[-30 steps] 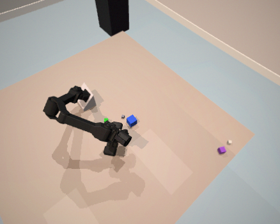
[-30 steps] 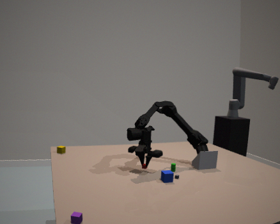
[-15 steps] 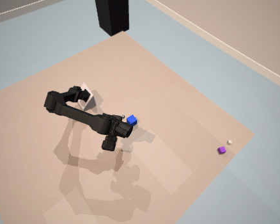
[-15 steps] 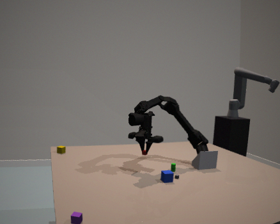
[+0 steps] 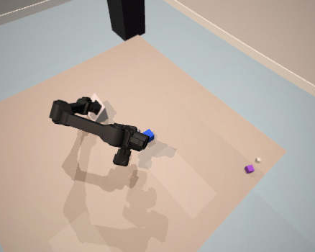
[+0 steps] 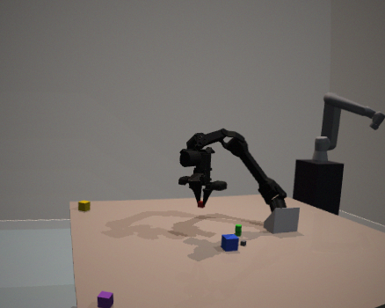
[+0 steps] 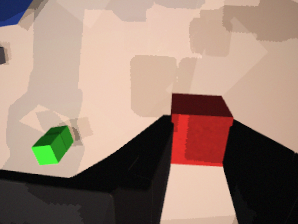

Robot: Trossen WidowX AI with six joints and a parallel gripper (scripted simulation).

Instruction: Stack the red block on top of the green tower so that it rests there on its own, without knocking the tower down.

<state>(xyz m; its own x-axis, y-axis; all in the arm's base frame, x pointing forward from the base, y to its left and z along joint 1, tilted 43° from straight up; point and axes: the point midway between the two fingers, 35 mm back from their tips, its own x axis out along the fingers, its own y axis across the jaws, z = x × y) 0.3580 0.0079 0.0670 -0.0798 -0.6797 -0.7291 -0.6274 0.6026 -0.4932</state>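
The tiny dark cube lies 150 mm to the left of my gripper tip, 120 mm below it and 120 mm behind it. Also, from my gripper tip: red block (right at my gripper tip); blue cube (170 mm to the left, 100 mm below, 50 mm behind); yellow cube (430 mm to the right, 430 mm ahead, 110 mm below).
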